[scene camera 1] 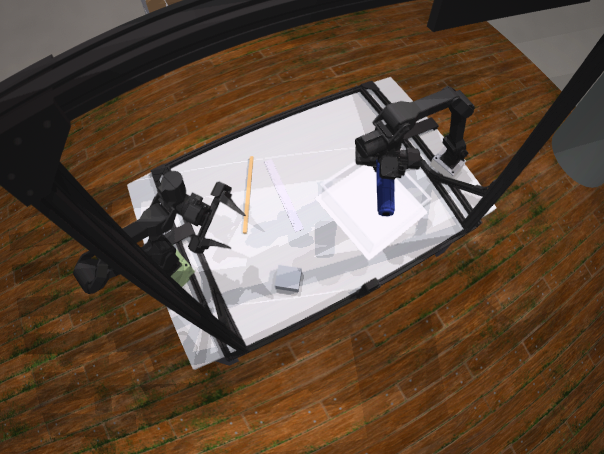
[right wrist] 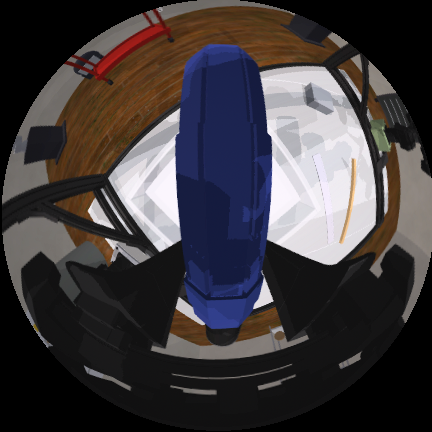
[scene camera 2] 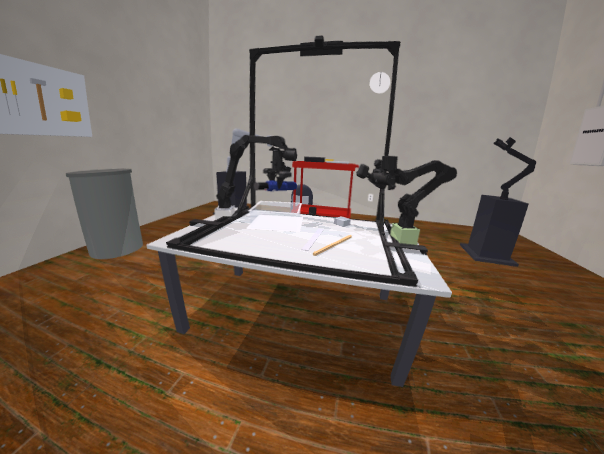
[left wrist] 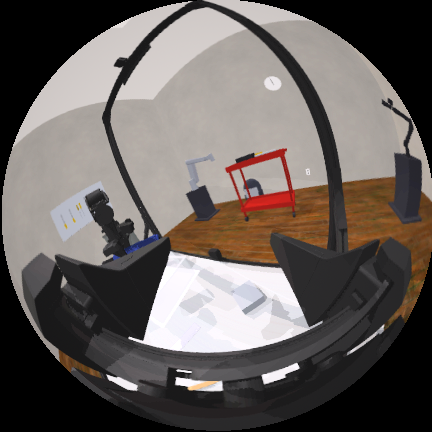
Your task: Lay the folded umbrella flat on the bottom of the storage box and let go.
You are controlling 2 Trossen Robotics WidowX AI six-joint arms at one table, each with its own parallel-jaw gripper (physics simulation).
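A dark blue folded umbrella (scene camera 1: pixel 385 197) (scene camera 2: pixel 283 186) (right wrist: pixel 225 165) is held roughly level over the storage box, above its rim and apart from it. Part of it also shows in the left wrist view (left wrist: pixel 145 244). The translucent white storage box (scene camera 1: pixel 350 205) (right wrist: pixel 292 197) stands at the right of the table in scene camera 1. My right gripper (scene camera 1: pixel 390 166) (right wrist: pixel 222 242) is shut on the umbrella near one end, with a dark tip showing beyond the fingers. My left gripper (scene camera 1: pixel 238 231) (left wrist: pixel 220 240) is open and empty, at the other side of the table, away from the box.
A grey block (scene camera 1: pixel 288 279) (scene camera 2: pixel 342 221) (left wrist: pixel 248 295) (right wrist: pixel 318 98) lies near the table edge. An orange stick (scene camera 1: pixel 248 195) (scene camera 2: pixel 332 245) (right wrist: pixel 351 200) and a pale flat strip (scene camera 1: pixel 284 196) (right wrist: pixel 324 200) lie between the left gripper and the box. Black frame rails edge the table.
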